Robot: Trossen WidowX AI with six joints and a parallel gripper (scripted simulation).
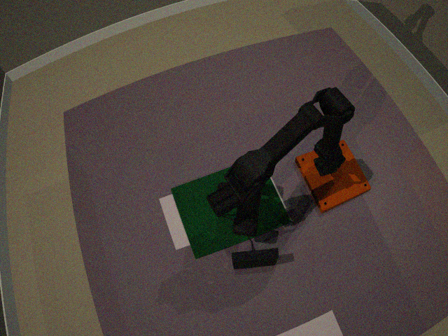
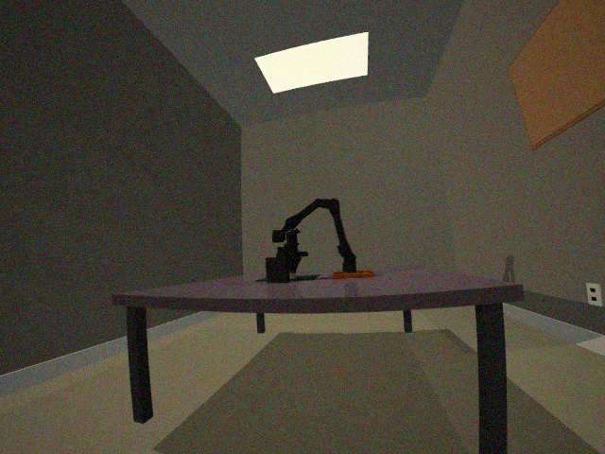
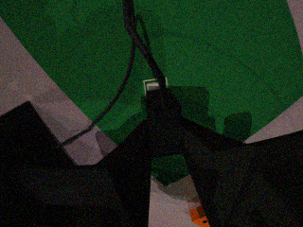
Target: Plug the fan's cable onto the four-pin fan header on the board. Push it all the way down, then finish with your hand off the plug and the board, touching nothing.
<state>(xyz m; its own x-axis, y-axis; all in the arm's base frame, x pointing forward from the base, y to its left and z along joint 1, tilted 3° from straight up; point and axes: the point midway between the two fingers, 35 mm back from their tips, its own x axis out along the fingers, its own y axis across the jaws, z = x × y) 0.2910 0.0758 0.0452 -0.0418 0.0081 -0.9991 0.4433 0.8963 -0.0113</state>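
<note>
Right now my gripper tip is 4 cm above the white four-pin fan header and 1 cm short of it. The rest, counted from my gripper tip: black fan: 13 cm to the left, 3 cm ahead, 2 cm above; then green board: 6 cm below, 5 cm to the right, 5 cm ahead; then dark plug: 1 cm ahead, 1 cm above.
</note>
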